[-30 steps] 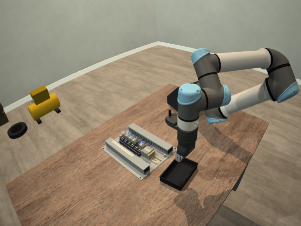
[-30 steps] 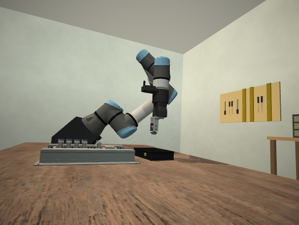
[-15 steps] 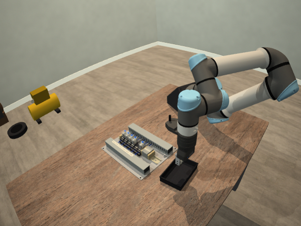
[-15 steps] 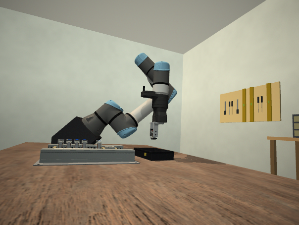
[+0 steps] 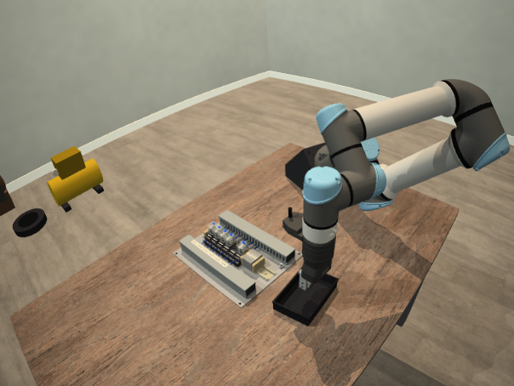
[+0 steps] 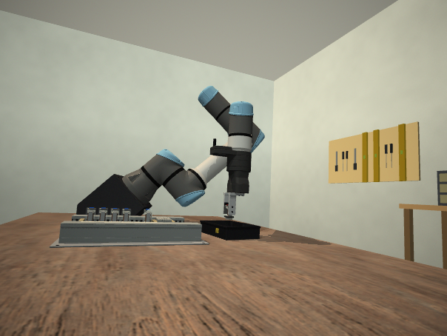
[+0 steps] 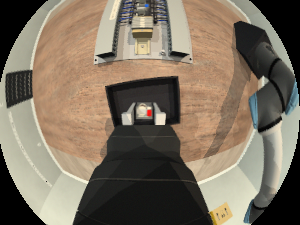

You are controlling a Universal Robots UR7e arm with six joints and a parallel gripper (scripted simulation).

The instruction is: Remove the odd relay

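The black parts tray is 6 cm below my hand. Round my hand: grey relay panel 27 cm to the right, 5 cm below, 3 cm ahead; then red-button relay 1 cm below.
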